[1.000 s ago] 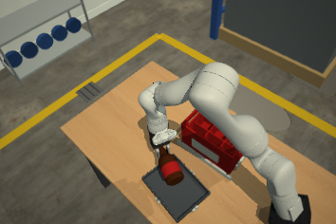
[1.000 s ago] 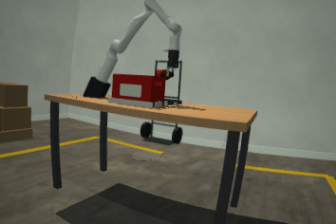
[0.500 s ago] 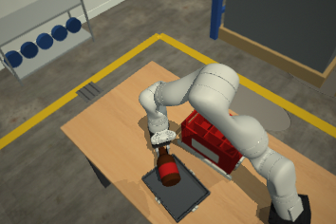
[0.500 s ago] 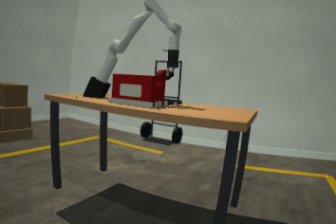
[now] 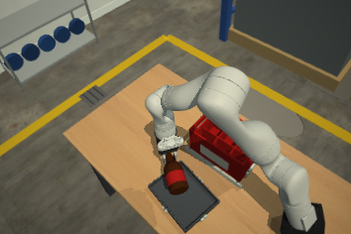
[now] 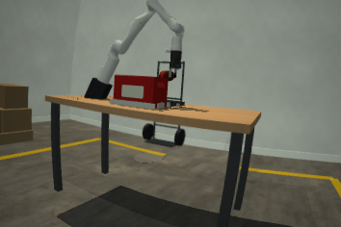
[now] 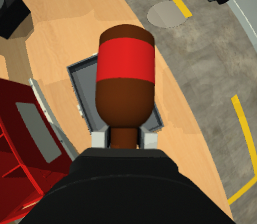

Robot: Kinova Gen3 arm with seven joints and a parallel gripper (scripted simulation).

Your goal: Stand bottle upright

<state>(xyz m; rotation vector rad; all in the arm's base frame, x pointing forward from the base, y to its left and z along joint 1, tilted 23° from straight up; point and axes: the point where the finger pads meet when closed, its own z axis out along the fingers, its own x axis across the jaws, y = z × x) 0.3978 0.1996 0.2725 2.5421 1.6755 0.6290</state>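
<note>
Now: the bottle 50 mm behind my hand, 20 mm to the left of it and 10 mm below it. From my hand the other things lie so: tray (190 mm below, 70 mm behind); red crate (280 mm to the right, 120 mm below, 30 mm behind).
</note>
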